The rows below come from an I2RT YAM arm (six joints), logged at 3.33 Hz.
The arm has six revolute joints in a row. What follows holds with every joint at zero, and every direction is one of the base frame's.
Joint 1 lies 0.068 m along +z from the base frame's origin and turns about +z.
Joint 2 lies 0.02 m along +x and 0.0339 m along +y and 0.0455 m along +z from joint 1 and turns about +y.
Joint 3 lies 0.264 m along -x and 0.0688 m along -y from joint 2 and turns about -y.
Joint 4 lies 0.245 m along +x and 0.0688 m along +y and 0.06 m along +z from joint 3 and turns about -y.
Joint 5 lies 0.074 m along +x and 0.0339 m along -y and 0.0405 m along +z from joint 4 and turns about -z.
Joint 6 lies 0.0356 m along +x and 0.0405 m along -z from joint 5 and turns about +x.
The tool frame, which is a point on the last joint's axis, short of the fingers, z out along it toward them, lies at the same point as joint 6; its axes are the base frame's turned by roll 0, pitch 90 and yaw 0 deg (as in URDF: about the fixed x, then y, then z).
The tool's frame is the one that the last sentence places.
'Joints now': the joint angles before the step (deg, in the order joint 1, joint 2, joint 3, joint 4, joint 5, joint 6). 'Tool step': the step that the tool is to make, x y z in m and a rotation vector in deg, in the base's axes. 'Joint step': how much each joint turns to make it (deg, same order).
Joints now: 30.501 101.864 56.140 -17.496 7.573 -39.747
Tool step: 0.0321 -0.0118 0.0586 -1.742 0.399 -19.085
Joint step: -3.457 0.542 15.893 -19.329 7.802 13.898
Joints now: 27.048 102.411 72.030 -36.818 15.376 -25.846
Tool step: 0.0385 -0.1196 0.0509 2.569 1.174 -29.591
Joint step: -19.846 0.208 12.512 -15.540 0.940 10.492
